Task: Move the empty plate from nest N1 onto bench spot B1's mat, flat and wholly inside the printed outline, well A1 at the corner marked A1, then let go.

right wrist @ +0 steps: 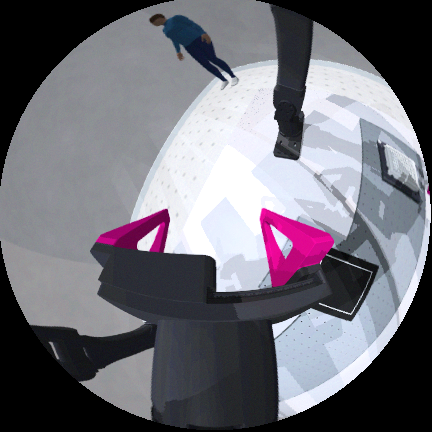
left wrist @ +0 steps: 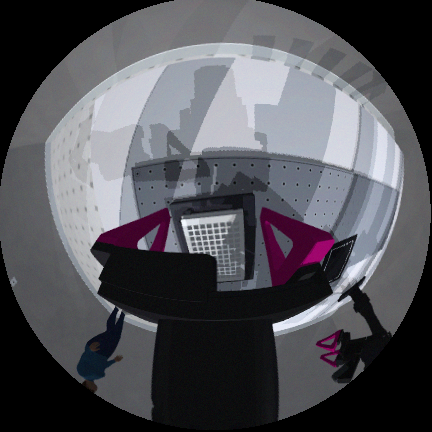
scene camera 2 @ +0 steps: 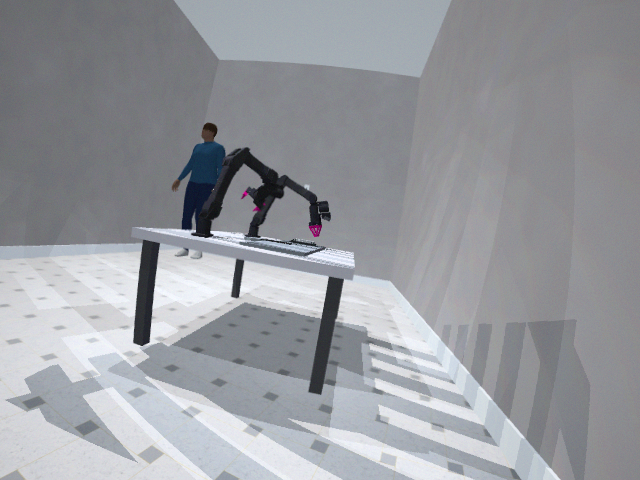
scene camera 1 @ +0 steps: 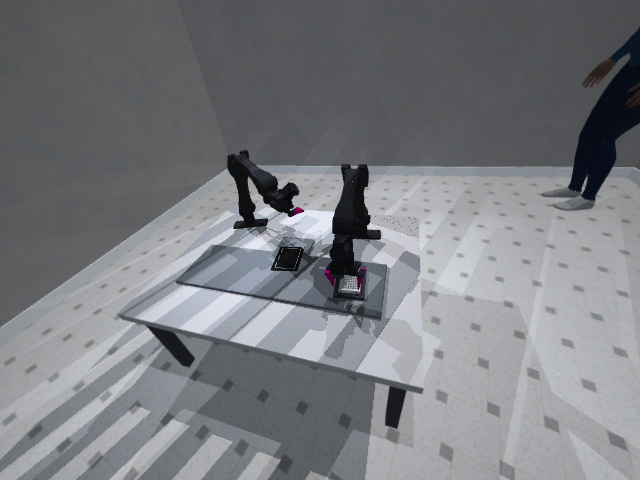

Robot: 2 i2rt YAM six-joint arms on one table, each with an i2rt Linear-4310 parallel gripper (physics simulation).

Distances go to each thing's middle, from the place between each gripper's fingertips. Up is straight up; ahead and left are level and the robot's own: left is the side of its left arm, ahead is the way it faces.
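Well plate (left wrist: 220, 233): my left gripper 4 cm above it, 8 cm past it. Black outlined mat (right wrist: 350, 278), from my left hand: 6 cm below, 17 cm behind, 32 cm to the right.
From my right hand: black outlined mat, 180 mm below, 220 mm ahead, 10 mm to the right; well plate, 160 mm below, 310 mm ahead, 310 mm to the left.
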